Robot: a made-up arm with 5 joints. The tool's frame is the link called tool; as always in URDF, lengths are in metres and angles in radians. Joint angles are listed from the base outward. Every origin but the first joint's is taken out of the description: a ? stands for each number. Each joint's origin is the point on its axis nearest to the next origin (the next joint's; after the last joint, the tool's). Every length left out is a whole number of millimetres.
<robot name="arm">
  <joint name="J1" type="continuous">
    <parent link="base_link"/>
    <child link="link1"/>
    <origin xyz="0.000 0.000 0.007"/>
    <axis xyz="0 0 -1"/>
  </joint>
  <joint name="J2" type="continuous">
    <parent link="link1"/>
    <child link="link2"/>
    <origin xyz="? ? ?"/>
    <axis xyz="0 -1 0"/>
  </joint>
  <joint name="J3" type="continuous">
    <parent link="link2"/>
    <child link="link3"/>
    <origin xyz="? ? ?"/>
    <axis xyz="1 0 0"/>
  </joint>
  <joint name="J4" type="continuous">
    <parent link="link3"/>
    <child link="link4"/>
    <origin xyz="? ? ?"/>
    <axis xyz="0 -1 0"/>
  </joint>
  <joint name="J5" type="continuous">
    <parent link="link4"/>
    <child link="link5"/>
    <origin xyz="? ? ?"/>
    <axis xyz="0 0 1"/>
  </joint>
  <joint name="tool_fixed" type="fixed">
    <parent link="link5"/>
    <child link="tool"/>
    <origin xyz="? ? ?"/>
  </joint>
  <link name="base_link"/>
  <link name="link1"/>
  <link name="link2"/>
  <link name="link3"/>
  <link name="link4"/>
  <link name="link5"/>
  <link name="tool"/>
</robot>
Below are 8 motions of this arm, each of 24 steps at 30 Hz.
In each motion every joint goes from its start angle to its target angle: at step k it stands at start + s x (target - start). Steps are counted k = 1, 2, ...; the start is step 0. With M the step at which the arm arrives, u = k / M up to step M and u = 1 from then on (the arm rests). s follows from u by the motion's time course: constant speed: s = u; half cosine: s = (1 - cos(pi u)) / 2; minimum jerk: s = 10 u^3 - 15 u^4 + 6 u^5.
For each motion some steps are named. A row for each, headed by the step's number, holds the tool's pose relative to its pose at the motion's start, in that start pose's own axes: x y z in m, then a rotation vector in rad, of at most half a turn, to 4 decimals.
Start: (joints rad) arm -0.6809 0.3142 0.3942 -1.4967 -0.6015
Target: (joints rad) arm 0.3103 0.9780 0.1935 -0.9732 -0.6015
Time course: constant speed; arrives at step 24
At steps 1, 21, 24:
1: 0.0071 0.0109 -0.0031 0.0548 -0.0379 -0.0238
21: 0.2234 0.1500 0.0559 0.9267 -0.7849 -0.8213
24: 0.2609 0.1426 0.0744 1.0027 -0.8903 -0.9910

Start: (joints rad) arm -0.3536 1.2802 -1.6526 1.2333 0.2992
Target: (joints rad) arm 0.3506 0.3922 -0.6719 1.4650 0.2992
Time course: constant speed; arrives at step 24
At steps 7, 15, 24:
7: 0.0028 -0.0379 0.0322 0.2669 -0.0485 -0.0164
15: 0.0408 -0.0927 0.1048 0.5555 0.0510 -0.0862
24: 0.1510 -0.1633 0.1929 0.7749 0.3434 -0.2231

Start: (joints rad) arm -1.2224 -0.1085 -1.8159 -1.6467 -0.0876
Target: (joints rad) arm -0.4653 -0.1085 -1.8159 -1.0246 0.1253
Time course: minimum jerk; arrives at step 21
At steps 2, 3, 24:
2: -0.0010 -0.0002 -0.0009 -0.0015 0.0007 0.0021
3: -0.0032 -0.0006 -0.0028 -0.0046 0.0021 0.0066
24: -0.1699 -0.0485 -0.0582 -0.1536 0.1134 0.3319

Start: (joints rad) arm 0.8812 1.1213 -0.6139 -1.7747 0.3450
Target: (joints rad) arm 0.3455 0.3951 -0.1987 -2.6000 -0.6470
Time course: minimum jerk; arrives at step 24
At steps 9, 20, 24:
9: -0.0595 -0.0411 0.0152 -0.1599 0.3957 -0.0937
20: -0.0928 -0.1008 0.1231 -1.1635 1.0763 -0.4791
24: -0.0902 -0.0996 0.1279 -1.2337 1.0922 -0.4998

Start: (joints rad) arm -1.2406 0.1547 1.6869 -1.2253 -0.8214
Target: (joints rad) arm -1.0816 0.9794 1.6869 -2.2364 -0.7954
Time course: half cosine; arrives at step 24
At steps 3, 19, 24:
3: 0.0083 -0.0074 0.0091 -0.0473 0.0023 0.0102
19: 0.1352 -0.0223 0.2440 -1.1182 0.0184 -0.1369
24: 0.1427 -0.0082 0.2670 -1.2356 0.0199 -0.2053

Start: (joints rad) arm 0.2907 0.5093 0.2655 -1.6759 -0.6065
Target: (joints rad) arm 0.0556 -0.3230 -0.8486 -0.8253 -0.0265
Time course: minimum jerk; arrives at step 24
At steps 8, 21, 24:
8: -0.0394 -0.0216 -0.0359 -0.0141 -0.0063 -0.0912
21: -0.1810 -0.1897 -0.0530 -0.6863 -0.2299 -0.2415
24: -0.1838 -0.1945 -0.0508 -0.7092 -0.2340 -0.2382

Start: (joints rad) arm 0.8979 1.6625 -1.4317 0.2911 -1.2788
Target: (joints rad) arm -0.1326 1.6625 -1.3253 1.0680 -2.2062
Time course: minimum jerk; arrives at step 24
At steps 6, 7, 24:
6: -0.0369 0.0001 -0.0173 0.0953 0.0901 -0.1353
7: -0.0560 0.0018 -0.0244 0.1369 0.1348 -0.2019
24: -0.4290 0.2195 0.0896 0.4806 1.0687 -1.5653

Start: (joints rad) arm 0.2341 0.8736 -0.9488 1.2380 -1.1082
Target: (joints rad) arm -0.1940 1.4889 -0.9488 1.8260 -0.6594
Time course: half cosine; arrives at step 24
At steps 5, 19, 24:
5: -0.0248 0.0109 -0.0399 0.0950 -0.0770 0.0024
19: -0.1255 0.2038 -0.2679 0.5478 -0.8510 -0.0229
24: -0.1274 0.2361 -0.2850 0.5629 -0.9683 -0.0332

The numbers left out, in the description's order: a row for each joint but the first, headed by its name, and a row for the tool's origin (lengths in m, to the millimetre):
J2: 0.055 0.039 0.000
J3: -0.265 0.000 0.018
J4: 0.000 0.048 -0.208
J5: -0.258 0.000 -0.026
tool: 0.117 -0.028 0.000

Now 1 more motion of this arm.
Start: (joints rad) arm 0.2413 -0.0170 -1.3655 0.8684 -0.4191
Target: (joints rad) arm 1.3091 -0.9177 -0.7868 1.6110 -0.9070
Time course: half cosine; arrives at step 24
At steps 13, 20, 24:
13: 0.0750 0.0270 0.2117 0.2023 0.5099 -0.5629
20: 0.1894 0.1016 0.3212 0.0869 0.8069 -1.1460
24: 0.2171 0.1179 0.3346 0.0395 0.8502 -1.2616

